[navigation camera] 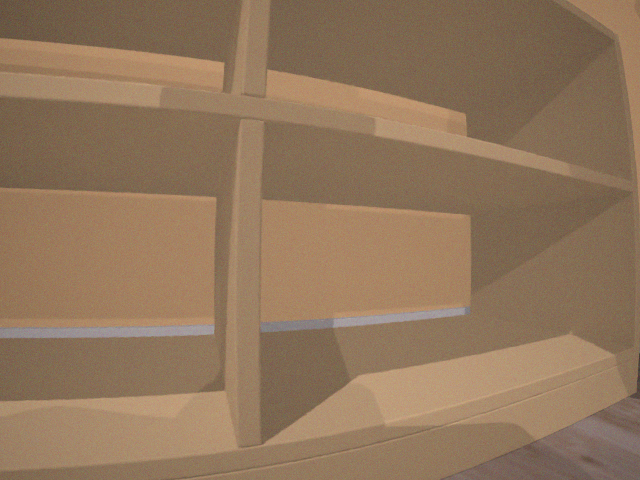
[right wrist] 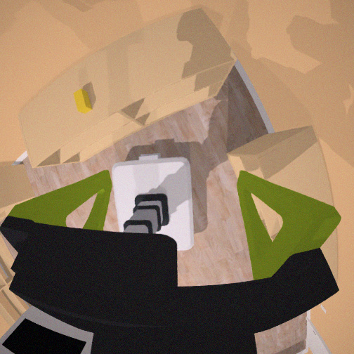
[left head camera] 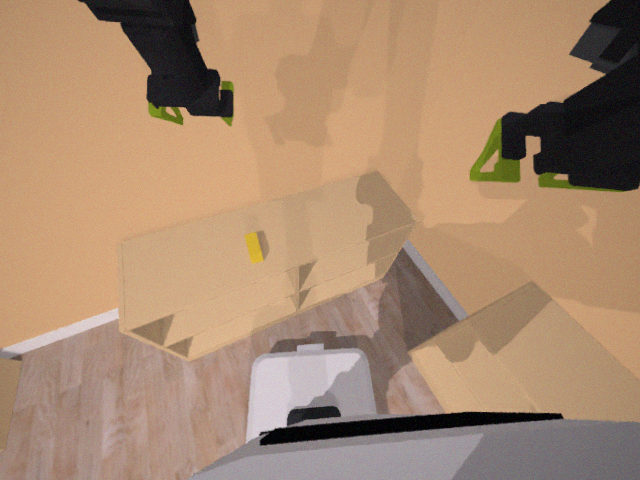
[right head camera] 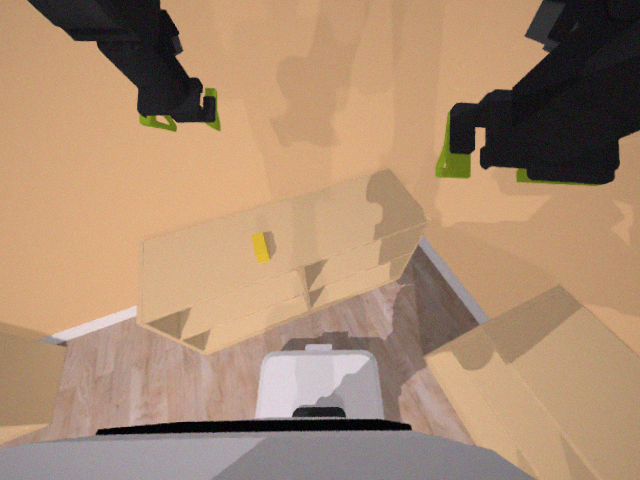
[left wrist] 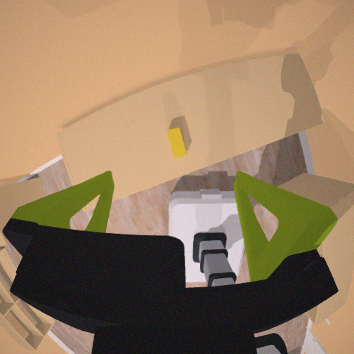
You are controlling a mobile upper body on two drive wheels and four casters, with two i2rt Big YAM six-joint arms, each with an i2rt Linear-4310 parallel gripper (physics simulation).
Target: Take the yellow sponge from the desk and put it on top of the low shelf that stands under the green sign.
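Places are measured from the left arm's base along level axes (x ahead, y left, z up), in centimetres.
Pixels of known places: left gripper, fingertip midpoint: [left head camera: 207, 122] [right head camera: 198, 128]; right gripper, fingertip midpoint: [left head camera: 505, 178] [right head camera: 476, 174].
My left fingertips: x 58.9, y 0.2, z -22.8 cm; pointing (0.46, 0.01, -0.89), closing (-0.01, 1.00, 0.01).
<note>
For each thing: its top centre in the pictures, then the offset to it from my left fingertips. "pt": a spot on its surface instead.
- yellow sponge at its top centre: [left head camera: 252, 243] [right head camera: 259, 243] dx +4.6, dy -0.7, dz -50.9 cm
- wooden unit at a spot on its surface: [right head camera: 578, 356] pt dx -35.8, dy -104.1, dz -57.1 cm
- wooden piece at a spot on its surface: [right head camera: 25, 382] pt dx -36.5, dy +112.8, dz -100.7 cm
The yellow sponge [left head camera: 253, 247] [right head camera: 260, 247] [left wrist: 177, 143] [right wrist: 83, 101] lies on the top board of the low wooden shelf [left head camera: 180, 253] [right head camera: 196, 258] [left wrist: 120, 125] [right wrist: 50, 120] [navigation camera: 249, 289], apart from both grippers. My left gripper [left head camera: 206, 124] [right head camera: 197, 129] [left wrist: 173, 178] is open and empty, raised clear of the shelf, farther up in the head views than the sponge. My right gripper [left head camera: 528, 180] [right head camera: 493, 178] [right wrist: 174, 177] is open and empty, raised to the right of the shelf. The green sign and the desk cannot be made out.
My white base [left head camera: 279, 377] [right head camera: 289, 377] [right wrist: 150, 175] stands in front of the shelf. Another wooden unit [left head camera: 558, 356] [right head camera: 578, 356] stands at the right. Part of a wooden piece [right head camera: 25, 382] shows at the left edge. An orange wall [left head camera: 62, 180] is behind the shelf.
</note>
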